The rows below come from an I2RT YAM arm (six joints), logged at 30 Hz.
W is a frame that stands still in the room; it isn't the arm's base.
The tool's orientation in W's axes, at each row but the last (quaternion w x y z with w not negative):
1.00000 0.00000 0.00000 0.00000
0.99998 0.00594 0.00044 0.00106
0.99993 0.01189 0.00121 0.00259
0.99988 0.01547 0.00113 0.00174
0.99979 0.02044 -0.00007 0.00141
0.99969 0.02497 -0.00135 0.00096
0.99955 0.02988 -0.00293 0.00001
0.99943 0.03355 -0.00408 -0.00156
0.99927 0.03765 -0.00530 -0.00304
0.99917 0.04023 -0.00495 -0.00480
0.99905 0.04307 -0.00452 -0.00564
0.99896 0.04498 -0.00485 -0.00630
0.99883 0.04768 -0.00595 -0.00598
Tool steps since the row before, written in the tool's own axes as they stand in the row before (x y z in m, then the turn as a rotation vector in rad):
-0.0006 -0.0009 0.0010 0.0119 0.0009 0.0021
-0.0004 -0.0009 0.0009 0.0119 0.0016 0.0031
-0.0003 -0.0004 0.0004 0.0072 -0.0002 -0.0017
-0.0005 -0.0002 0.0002 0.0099 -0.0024 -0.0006
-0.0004 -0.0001 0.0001 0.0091 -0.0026 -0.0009
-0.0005 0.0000 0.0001 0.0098 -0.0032 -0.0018
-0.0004 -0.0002 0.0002 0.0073 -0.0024 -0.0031
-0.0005 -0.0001 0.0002 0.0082 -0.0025 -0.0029
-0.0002 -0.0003 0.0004 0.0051 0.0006 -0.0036
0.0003 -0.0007 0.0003 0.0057 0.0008 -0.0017
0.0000 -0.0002 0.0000 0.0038 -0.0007 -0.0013
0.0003 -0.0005 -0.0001 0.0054 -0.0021 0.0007
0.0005 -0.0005 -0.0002 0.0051 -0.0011 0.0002
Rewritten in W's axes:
-0.0006 -0.0009 0.0010 0.0119 0.0009 0.0021
-0.0004 -0.0009 0.0009 0.0119 0.0016 0.0031
-0.0003 -0.0004 0.0004 0.0072 -0.0001 -0.0017
-0.0005 -0.0002 0.0002 0.0099 -0.0023 -0.0007
-0.0004 -0.0001 0.0001 0.0091 -0.0025 -0.0010
-0.0005 0.0000 0.0001 0.0098 -0.0031 -0.0019
-0.0004 -0.0002 0.0002 0.0073 -0.0022 -0.0032
-0.0005 -0.0001 0.0002 0.0082 -0.0023 -0.0030
-0.0002 -0.0003 0.0004 0.0051 0.0008 -0.0035
0.0003 -0.0007 0.0002 0.0057 0.0009 -0.0016
0.0000 -0.0002 0.0000 0.0038 -0.0006 -0.0013
0.0003 -0.0005 -0.0001 0.0054 -0.0022 0.0006
0.0005 -0.0005 -0.0002 0.0051 -0.0012 0.0002

